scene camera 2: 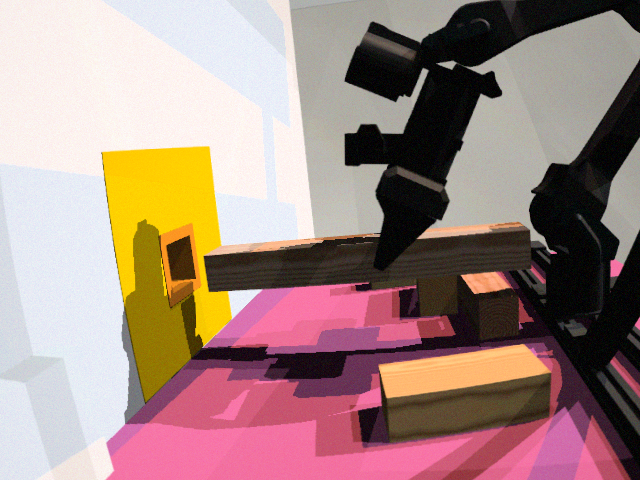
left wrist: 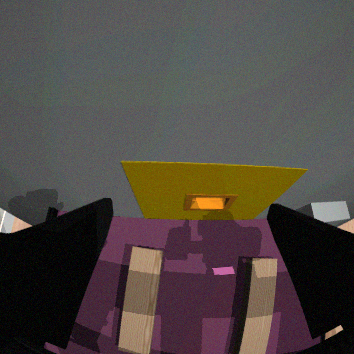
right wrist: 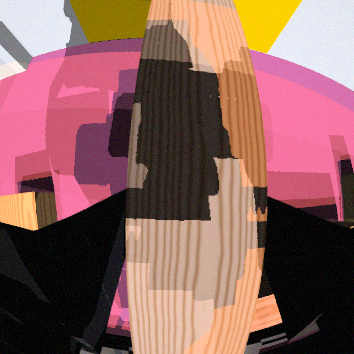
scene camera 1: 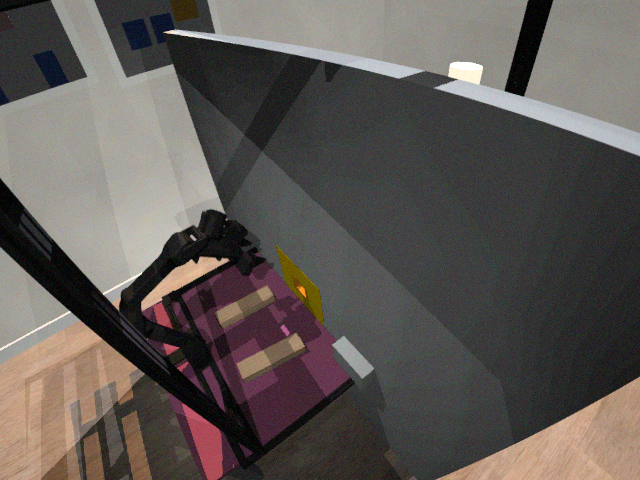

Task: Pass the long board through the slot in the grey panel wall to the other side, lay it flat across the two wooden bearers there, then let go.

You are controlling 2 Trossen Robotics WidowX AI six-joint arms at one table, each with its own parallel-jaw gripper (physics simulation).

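Frame: origin at the left arm's base, x left, y back, z up, level; metres.
Where they show: left gripper, fingertip midpoint: [left wrist: 194, 210] [scene camera 1: 258, 251]; right gripper, fingertip midpoint: [scene camera 2: 379, 262] [right wrist: 191, 197]; left arm's base, origin of the base link: [scene camera 1: 201, 361]; right arm's base, origin of the base link: [scene camera 2: 580, 308].
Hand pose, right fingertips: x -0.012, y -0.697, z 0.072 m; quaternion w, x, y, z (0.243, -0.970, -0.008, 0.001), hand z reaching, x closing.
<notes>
Things, the pixels of their top centre, and the offset from my right fingertips. "spot": a spot on its surface instead.
- long board, middle of its top: [right wrist: 201, 165] [scene camera 2: 365, 238] dz +0.026, dx +0.000, dy +0.012 m
- orange-framed slot, surface spot: [scene camera 2: 180, 292] spot: dz -0.013, dx -0.024, dy +0.213 m
- light wooden block, middle of its top: [scene camera 2: 462, 369] [right wrist: 21, 252] dz -0.053, dx -0.164, dy -0.070 m
- darker block, middle of its top: [right wrist: 258, 314] [scene camera 2: 483, 279] dz -0.047, dx +0.080, dy -0.116 m
- grey block, surface spot: [left wrist: 330, 211] [scene camera 1: 350, 355] spot: dz +0.009, dx -0.323, dy +0.291 m
The long board [scene camera 2: 310, 266] [right wrist: 185, 250] is roughly level above the pink table, its left end close to the orange-framed slot [scene camera 2: 180, 292] [left wrist: 188, 202] in scene camera 2. My right gripper [scene camera 2: 383, 262] [right wrist: 191, 197] is shut on the board near its middle; its far finger is hidden in scene camera 2. The grey panel wall [scene camera 1: 413, 206] [left wrist: 175, 75] carries a yellow plate [scene camera 1: 286, 268] [scene camera 2: 155, 180] [left wrist: 160, 182] around the slot. Beyond it lie two parallel bearers, one [scene camera 1: 245, 307] [left wrist: 140, 300] and another [scene camera 1: 271, 356] [left wrist: 260, 305]. My left gripper [scene camera 1: 258, 264] [left wrist: 194, 210] is open and empty, above the table near the wall.
In scene camera 2, a light wooden block [scene camera 2: 465, 387] lies in front of the board, with a darker block [scene camera 2: 493, 312] and another block [scene camera 2: 436, 298] beneath or behind it. A grey block [scene camera 1: 353, 356] [left wrist: 330, 211] juts from the wall beside the bearers' table.
</notes>
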